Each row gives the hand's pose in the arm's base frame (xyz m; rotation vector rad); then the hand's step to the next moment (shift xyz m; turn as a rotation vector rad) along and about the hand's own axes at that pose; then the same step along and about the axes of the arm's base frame.
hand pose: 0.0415 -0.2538 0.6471 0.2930 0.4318 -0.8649
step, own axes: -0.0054 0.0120 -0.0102 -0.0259 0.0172 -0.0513
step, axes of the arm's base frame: 0.0038 0.0153 -0.0055 -0.0139 0.0493 -0.0312
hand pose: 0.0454 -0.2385 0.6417 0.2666 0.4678 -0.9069
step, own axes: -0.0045 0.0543 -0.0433 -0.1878 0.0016 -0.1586
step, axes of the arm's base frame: 0.0294 0.0532 -0.0339 -0.1412 0.1962 -0.0445
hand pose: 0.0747 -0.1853 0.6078 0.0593 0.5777 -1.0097
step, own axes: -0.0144 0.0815 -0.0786 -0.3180 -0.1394 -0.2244
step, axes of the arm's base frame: 0.0267 0.0797 -0.0772 -0.3355 0.2415 -0.0075
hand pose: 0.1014 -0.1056 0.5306 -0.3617 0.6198 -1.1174
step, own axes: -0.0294 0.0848 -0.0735 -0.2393 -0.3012 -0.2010
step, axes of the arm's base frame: 0.0063 0.0638 -0.0967 -0.4140 0.1031 0.0798
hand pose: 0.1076 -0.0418 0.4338 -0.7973 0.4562 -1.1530
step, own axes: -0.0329 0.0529 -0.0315 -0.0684 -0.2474 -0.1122
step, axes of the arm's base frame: -0.0004 0.0302 -0.0629 -0.2573 -0.0175 0.1094
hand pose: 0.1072 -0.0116 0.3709 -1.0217 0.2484 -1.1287
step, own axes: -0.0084 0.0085 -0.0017 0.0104 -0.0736 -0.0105
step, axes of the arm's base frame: 0.0004 0.0065 -0.0101 -0.0481 -0.0184 0.0546
